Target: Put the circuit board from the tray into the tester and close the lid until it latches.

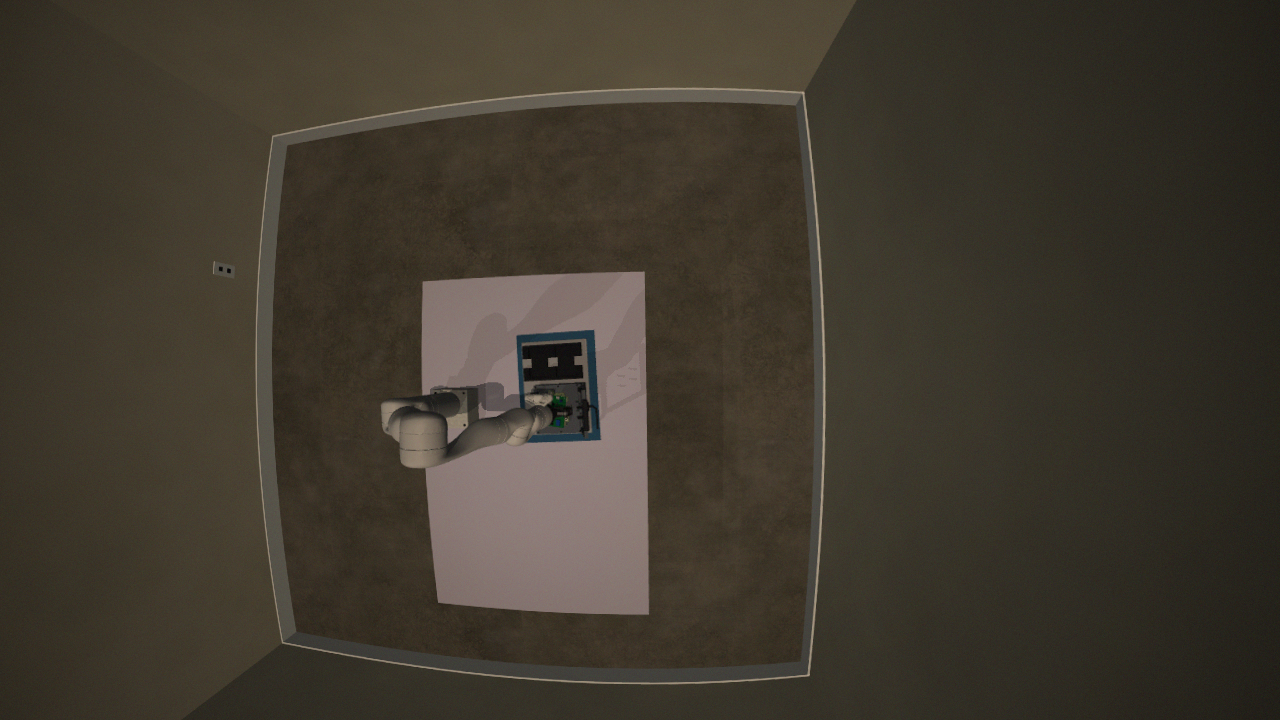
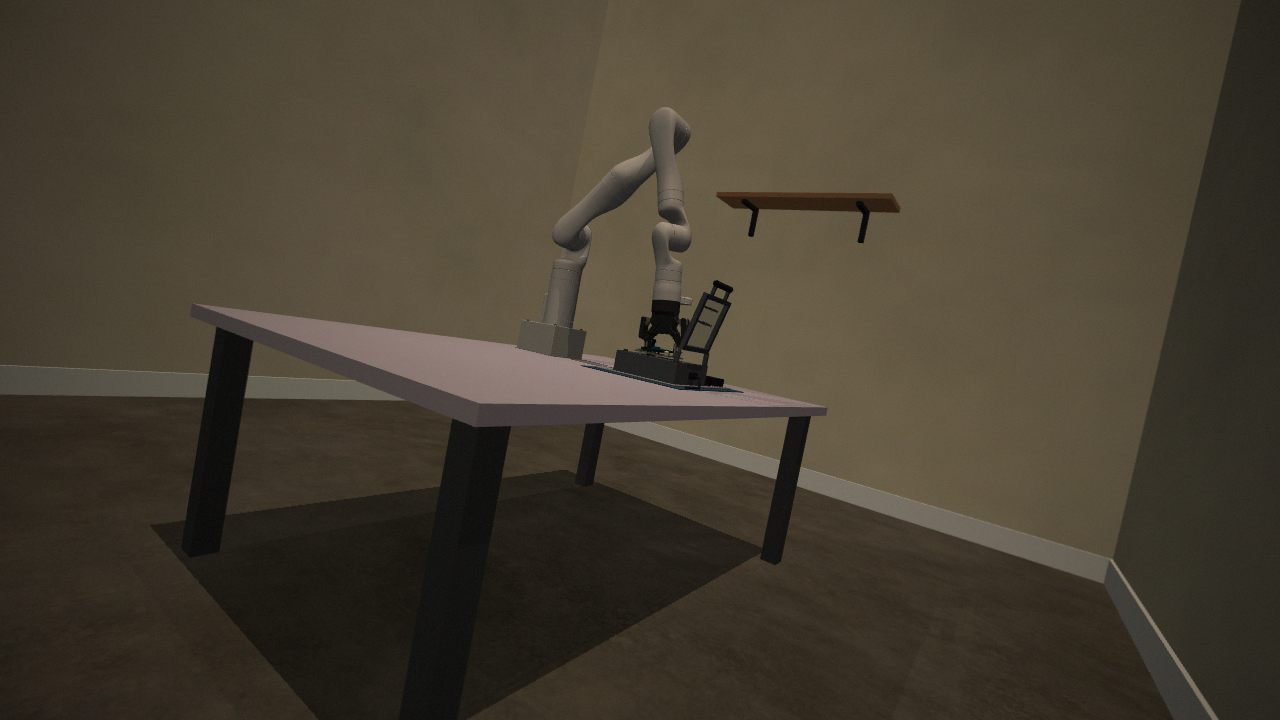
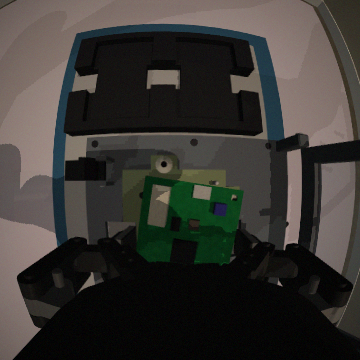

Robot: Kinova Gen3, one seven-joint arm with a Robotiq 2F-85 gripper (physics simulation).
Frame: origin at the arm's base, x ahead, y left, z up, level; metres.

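Seen in the pictures: gripper, fingertip midpoint: [image 1: 557,408] [image 2: 661,356] [image 3: 186,239]; arm's base, link origin: [image 1: 449,404] [image 2: 557,326].
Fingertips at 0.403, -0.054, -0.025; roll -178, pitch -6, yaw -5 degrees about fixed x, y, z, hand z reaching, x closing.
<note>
Offsets run from my fingertips to a thing's middle, as dx, dy, dz. "pt": to the spot under its first point. Level surfaces: height alone.
The green circuit board @(-0.006, -0.008, +0.018) [image 3: 204,215] [image 1: 558,422] is between the fingers of my gripper [image 3: 186,239] [image 2: 662,345], which is shut on it. The board sits turned clockwise in the grip, over the olive-coloured nest [image 3: 131,192] of the grey tester [image 3: 255,172] [image 2: 640,365]. Its edges are not parallel with the nest's edges. One round pin @(pt -0.014, +0.060, +0.019) [image 3: 164,164] shows beyond the board's far edge. I cannot tell whether the board touches the nest. The tester's lid @(+0.109, -0.008, +0.123) [image 2: 718,324] [image 3: 308,200] stands open, tilted up beside the gripper. The black tray [image 3: 120,65] [image 1: 568,353] holds no board.
A blue-edged mat @(dz -0.061) [image 3: 276,115] [image 1: 591,358] lies under tray and tester on the pale table @(dz -0.063) [image 1: 537,537] [image 2: 402,358]. A black block @(-0.071, +0.059, +0.028) [image 3: 85,170] sits at the tester's side opposite the lid. A brown wall shelf [image 2: 805,201] is in the background.
</note>
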